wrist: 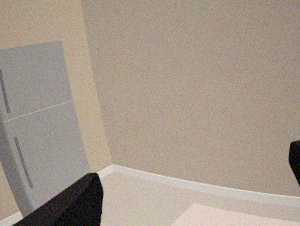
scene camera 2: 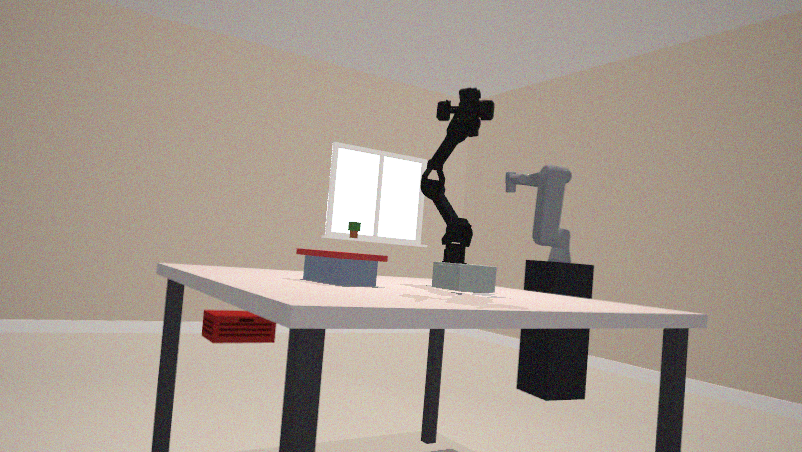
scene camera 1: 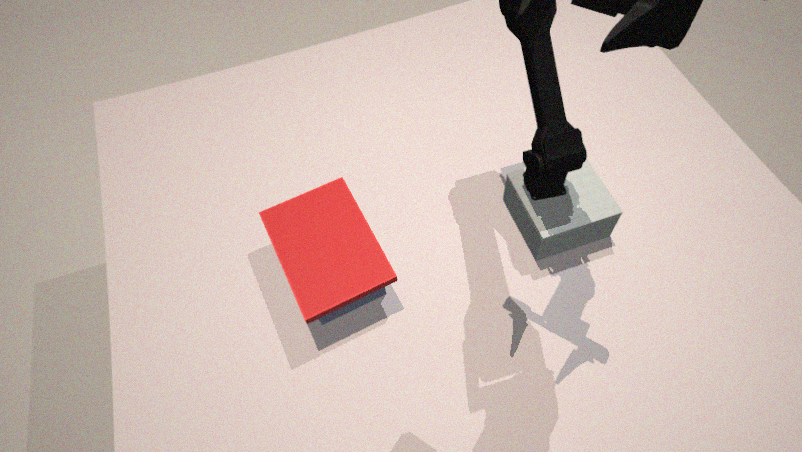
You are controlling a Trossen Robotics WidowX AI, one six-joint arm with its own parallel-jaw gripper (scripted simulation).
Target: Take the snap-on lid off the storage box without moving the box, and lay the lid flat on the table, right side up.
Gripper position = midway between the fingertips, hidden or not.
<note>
The gripper [scene camera 1: 559, 33] is open and holds nothing. Also in view: a red lid [scene camera 1: 329, 254] and a blue-grey storage box [scene camera 2: 349, 272].
The gripper shows as well in the wrist view [wrist: 198, 169] and in scene camera 2 [scene camera 2: 459, 100]. The wrist view misses the red lid: it is out of frame. The wrist view does not show the blue-grey storage box: it is out of frame.
</note>
